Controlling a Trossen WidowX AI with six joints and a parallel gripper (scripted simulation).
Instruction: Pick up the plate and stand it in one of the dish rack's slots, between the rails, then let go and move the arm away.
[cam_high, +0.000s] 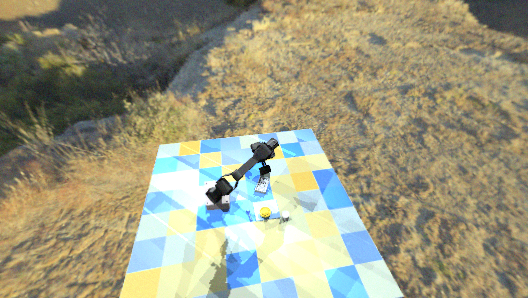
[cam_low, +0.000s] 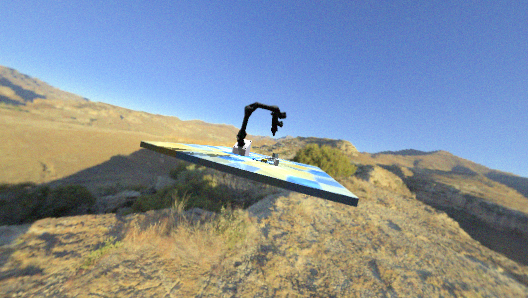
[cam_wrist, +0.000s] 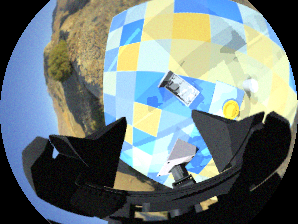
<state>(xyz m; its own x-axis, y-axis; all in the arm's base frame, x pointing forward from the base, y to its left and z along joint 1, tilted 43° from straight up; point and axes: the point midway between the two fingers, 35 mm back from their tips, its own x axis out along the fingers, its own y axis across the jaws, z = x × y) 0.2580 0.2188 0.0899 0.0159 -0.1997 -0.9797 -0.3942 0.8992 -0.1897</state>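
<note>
My gripper tip is now 25 cm above the plate, 19 cm to the left of it and 3 cm short of it. The rest, counted from my gripper tip: dish rack (24 cm below, 2 cm to the left, 2 cm ahead); then white cylinder (24 cm below, 22 cm to the right, 15 cm ahead).
</note>
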